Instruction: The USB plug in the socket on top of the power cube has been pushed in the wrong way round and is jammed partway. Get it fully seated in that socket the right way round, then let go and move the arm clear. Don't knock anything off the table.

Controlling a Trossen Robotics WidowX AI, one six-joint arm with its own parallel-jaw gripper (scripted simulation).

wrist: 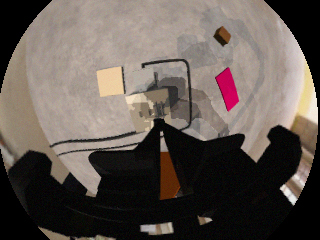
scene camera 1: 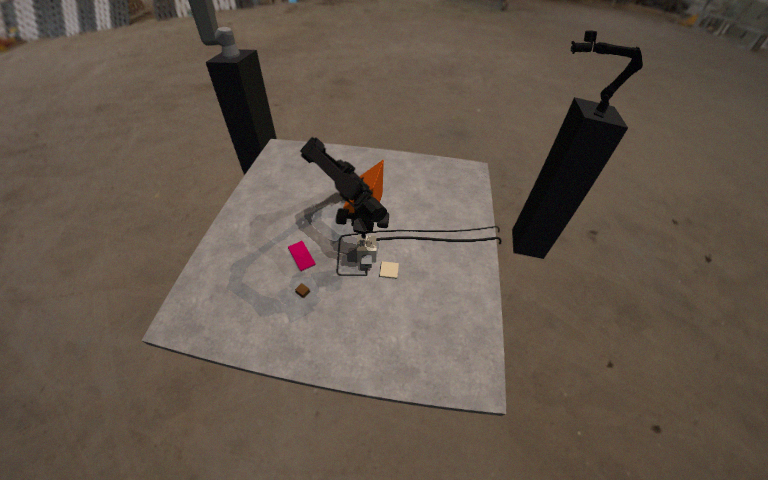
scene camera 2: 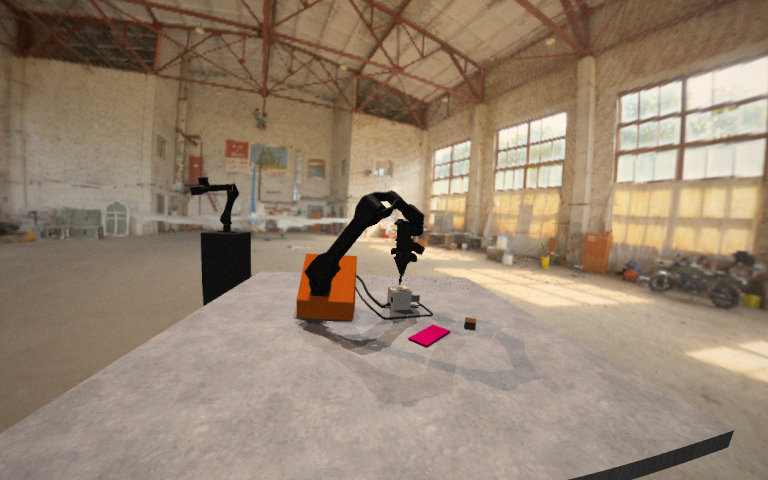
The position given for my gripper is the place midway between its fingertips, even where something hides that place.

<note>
In view: my gripper (scene camera 1: pixel 363 233) and a cream square tile (wrist: pixel 111 81).
My gripper is seen too in the wrist view (wrist: pixel 160 126) and in scene camera 2 (scene camera 2: pixel 401 275). Scene camera 2 misses the cream square tile, which is hidden by a grey power cube.
</note>
